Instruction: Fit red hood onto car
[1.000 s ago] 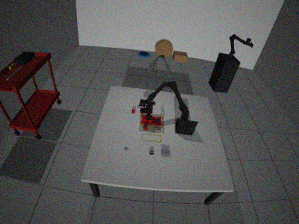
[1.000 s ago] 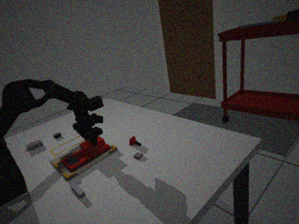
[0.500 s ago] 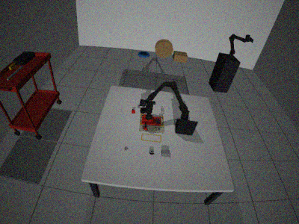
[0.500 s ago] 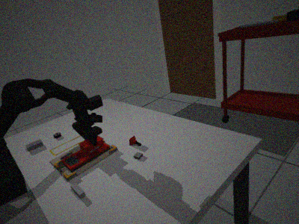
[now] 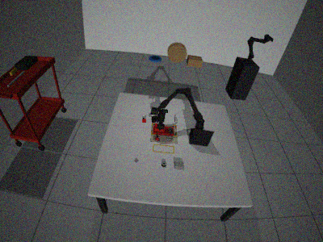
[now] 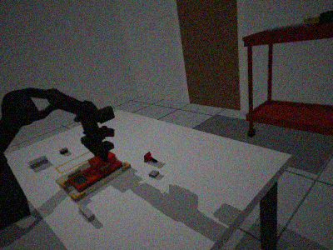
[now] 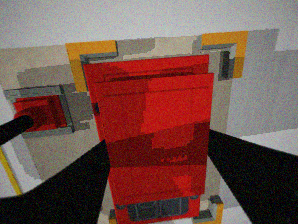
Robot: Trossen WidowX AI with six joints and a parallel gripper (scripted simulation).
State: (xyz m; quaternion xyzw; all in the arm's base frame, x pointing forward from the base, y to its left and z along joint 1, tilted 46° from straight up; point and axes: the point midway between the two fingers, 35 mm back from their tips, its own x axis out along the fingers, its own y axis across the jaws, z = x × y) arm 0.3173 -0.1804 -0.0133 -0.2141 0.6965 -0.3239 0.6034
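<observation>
My gripper tip is now right at the red hood.
</observation>
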